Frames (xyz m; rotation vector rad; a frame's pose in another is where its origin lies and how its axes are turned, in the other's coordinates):
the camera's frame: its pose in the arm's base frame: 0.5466 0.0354 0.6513 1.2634 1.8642 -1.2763
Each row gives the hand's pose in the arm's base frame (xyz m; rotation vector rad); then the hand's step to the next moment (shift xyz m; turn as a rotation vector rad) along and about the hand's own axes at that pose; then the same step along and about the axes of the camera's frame.
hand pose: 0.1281 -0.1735 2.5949 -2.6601 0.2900 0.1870
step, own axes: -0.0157 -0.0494 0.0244 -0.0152 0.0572 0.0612
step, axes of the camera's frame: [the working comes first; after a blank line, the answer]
step, axes of the arm's base frame: -0.0057 0.0570 0.0022 -0.0332 -0.0196 -0.0759

0.0228 0.0002 -0.0525 0.0685 -0.0019 0.0506
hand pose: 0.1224 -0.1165 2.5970 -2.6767 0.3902 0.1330
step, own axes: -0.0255 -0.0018 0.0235 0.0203 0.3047 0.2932
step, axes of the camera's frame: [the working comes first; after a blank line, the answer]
step, axes of the arm's base frame: -0.0246 0.0180 -0.0166 -0.0791 -0.1439 -0.3902

0.0308 -0.0138 -0.0082 0.2975 0.0688 0.2932
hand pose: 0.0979 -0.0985 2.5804 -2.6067 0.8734 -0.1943
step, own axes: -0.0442 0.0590 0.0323 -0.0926 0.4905 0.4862
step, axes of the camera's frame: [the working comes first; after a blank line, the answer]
step, axes of the arm's base frame: -0.0597 -0.0065 -0.0536 -0.2236 -0.1516 -0.6423

0.0661 -0.0336 0.0314 0.5614 0.0375 0.4110
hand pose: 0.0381 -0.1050 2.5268 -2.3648 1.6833 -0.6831
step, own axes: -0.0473 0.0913 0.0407 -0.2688 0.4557 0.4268
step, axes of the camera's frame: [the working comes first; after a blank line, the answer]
step, axes of the arm's base frame: -0.0720 0.0061 -0.0837 -0.2670 0.0317 -0.6243

0.1009 -0.0312 0.0328 0.6362 0.0109 0.2393
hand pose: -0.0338 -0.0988 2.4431 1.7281 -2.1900 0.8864
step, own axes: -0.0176 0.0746 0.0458 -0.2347 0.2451 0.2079
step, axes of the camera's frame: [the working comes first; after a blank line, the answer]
step, axes of the arm's base frame: -0.0560 -0.0024 -0.0695 -0.1219 0.1024 -0.3648

0.0793 -0.0233 0.0338 0.3905 0.0465 0.0609
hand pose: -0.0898 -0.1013 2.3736 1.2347 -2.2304 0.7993
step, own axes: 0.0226 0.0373 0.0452 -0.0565 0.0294 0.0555
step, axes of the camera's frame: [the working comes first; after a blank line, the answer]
step, axes of the arm's base frame: -0.0486 -0.0283 -0.0280 -0.0044 0.0083 -0.0840

0.0319 -0.0360 0.0404 0.0742 0.0306 0.0264
